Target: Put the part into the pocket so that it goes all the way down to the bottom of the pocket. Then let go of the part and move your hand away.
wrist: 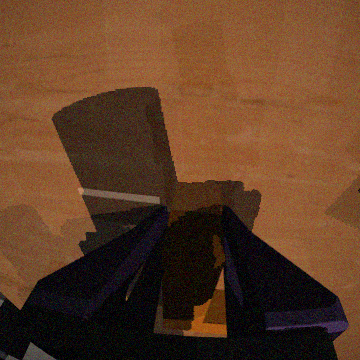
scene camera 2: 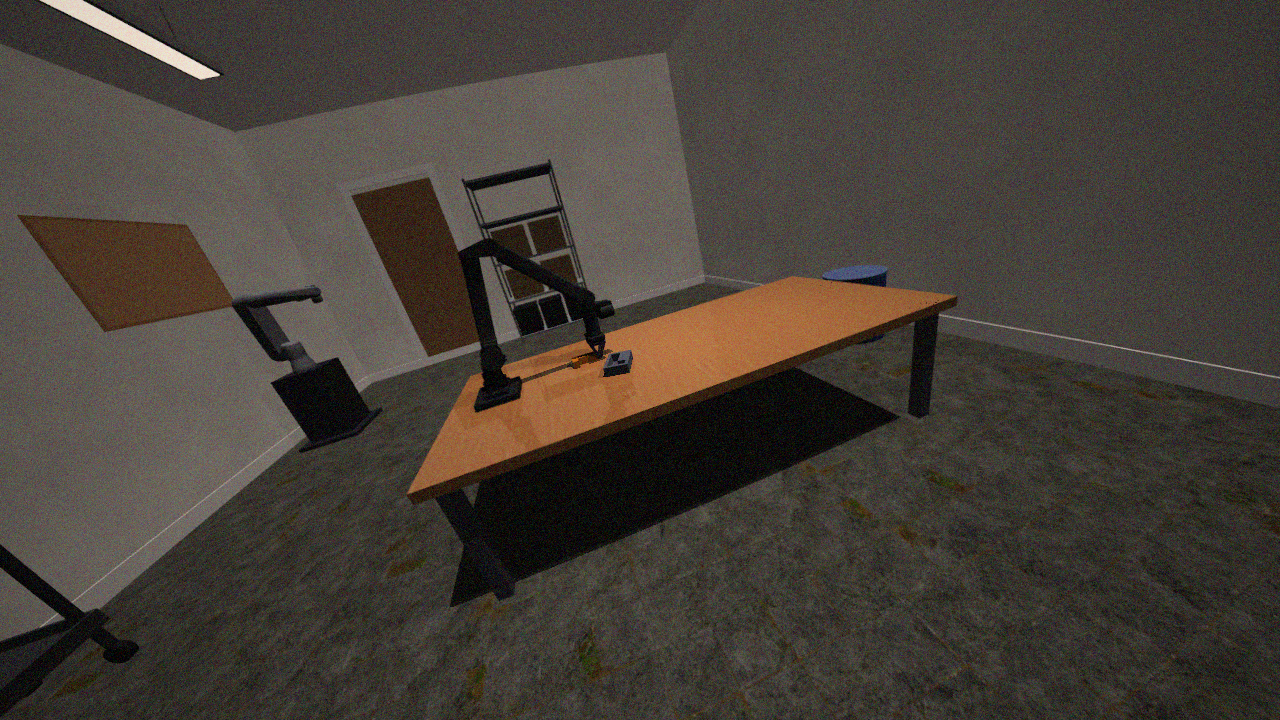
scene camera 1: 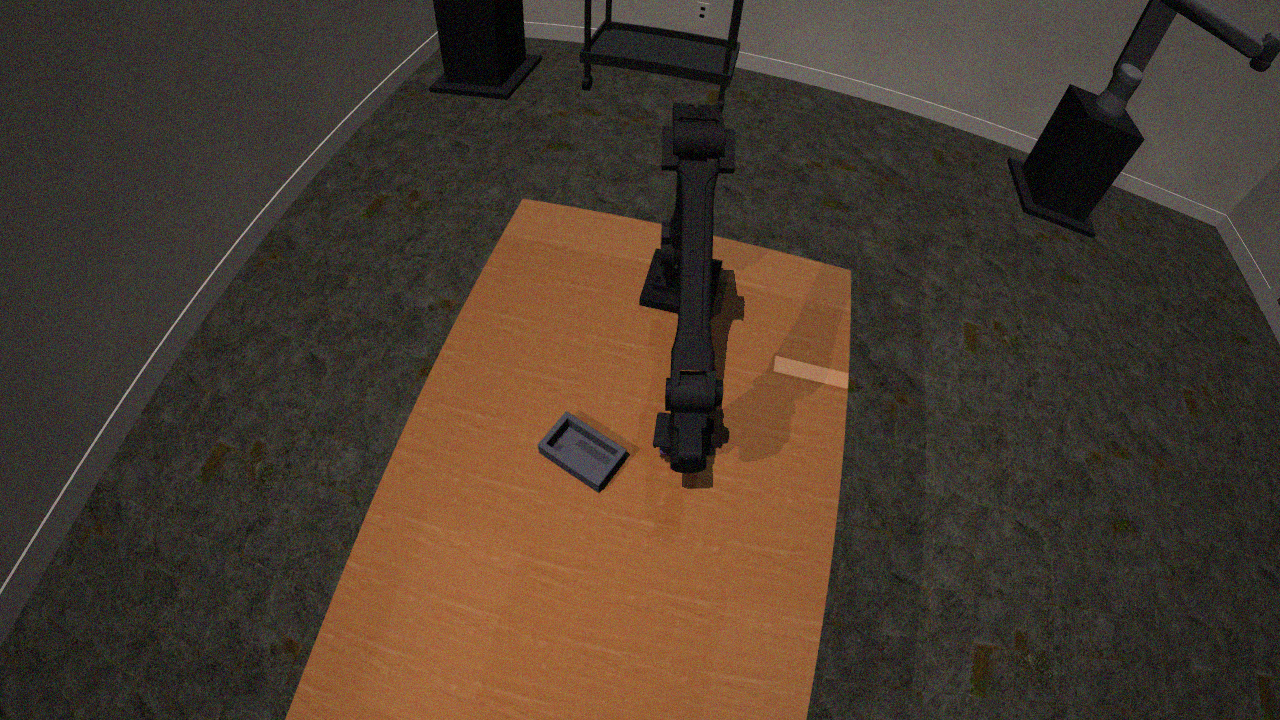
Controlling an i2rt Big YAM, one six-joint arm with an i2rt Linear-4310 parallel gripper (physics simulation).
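Places are measured from the arm's base along level axes (x right, y down, z ahead), in metres.
Where they show: gripper, between the fingertips: [wrist: 194, 214] [scene camera 2: 599, 356]; arm's base, origin of its link: [scene camera 2: 499, 389].
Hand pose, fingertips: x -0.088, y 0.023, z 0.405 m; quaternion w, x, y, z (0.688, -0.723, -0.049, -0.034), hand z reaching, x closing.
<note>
Things, the pixels of their top centre, and the offset from my fingertips. Level surfaces: height alone.
- part, centre of its top: [wrist: 207, 307] [scene camera 2: 585, 356] dx +0.016, dy -0.025, dz -0.058 m
- grey block with the rectangular pocket, centre of its top: [scene camera 1: 581, 447] [scene camera 2: 617, 358] dx +0.175, dy -0.031, dz +0.053 m
- wooden table, height of its surface: dy +0.005 m
The part [wrist: 186, 270], orange-brown and mostly in dark shadow, is between the fingertips in the wrist view. My gripper [wrist: 194, 214] [scene camera 2: 597, 351] is shut on it, low over the table. In scene camera 1 the wrist hides the fingertips and the part. The grey block with the rectangular pocket [scene camera 1: 569, 470] [scene camera 2: 617, 368] lies flat on the table, turned at an angle. In scene camera 1 it is left of the gripper, a short gap away, and its pocket holds no part.
The arm's base [scene camera 1: 660, 291] [scene camera 2: 498, 394] stands near one end of the wooden table [scene camera 1: 572, 608] [scene camera 2: 733, 344]. A pale strip [scene camera 1: 810, 371] shows at the table's right side. A second arm on a black pedestal [scene camera 1: 1078, 161] and a cart [scene camera 1: 657, 51] stand away from the table.
</note>
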